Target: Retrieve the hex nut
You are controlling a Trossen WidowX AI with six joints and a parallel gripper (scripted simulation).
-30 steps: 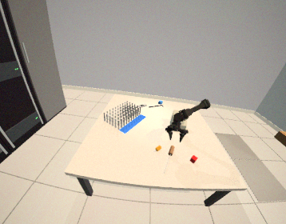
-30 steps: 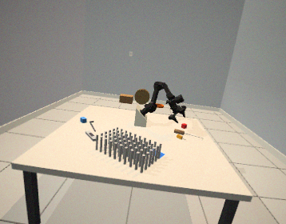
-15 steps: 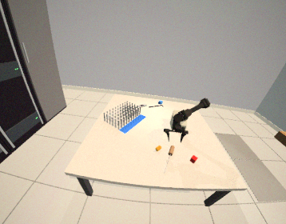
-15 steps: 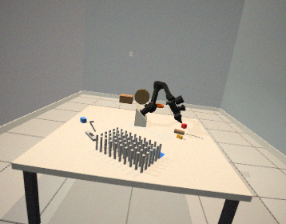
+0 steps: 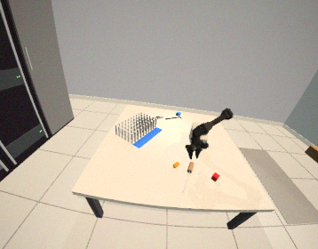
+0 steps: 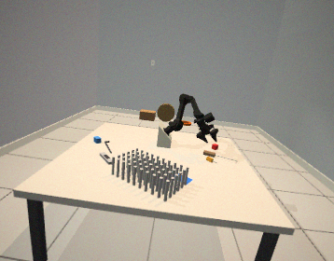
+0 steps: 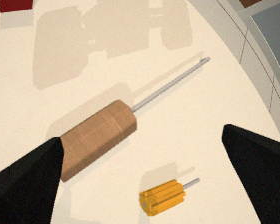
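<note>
My gripper tip is now 11 cm short of the orange-handled tool, 2 cm to the left of it and 10 cm above it. Round my gripper tip: flat grey tool 23 cm ahead, 74 cm to the right, 10 cm below; blue taped strip 32 cm ahead, 37 cm to the right, 11 cm below; red cube 17 cm behind, 8 cm to the left, 9 cm below.
</note>
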